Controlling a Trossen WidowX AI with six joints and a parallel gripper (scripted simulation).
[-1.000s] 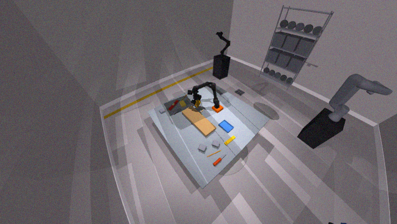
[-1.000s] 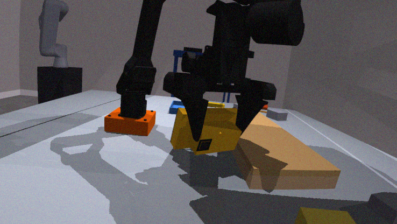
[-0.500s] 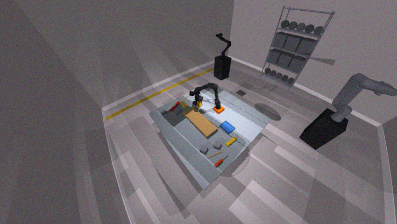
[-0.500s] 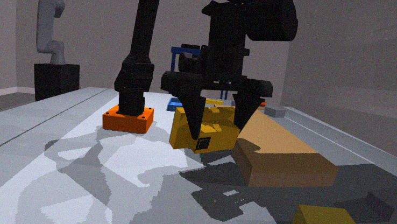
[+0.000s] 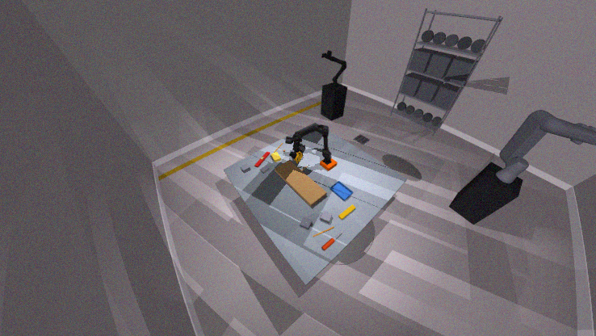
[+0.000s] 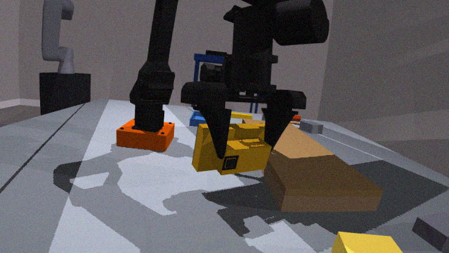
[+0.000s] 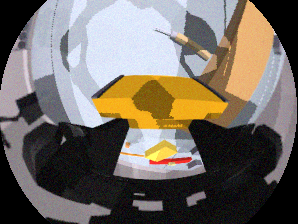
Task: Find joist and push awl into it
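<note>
Now: gripper tip 2 cm past the yellow stud finder. Round my gripper tip: awl 13 cm to the left, 7 cm below, 3 cm behind; then green square light 2 cm to the right, 2 cm behind; then yellow block 17 cm to the right, 14 cm ahead, 6 cm below.
</note>
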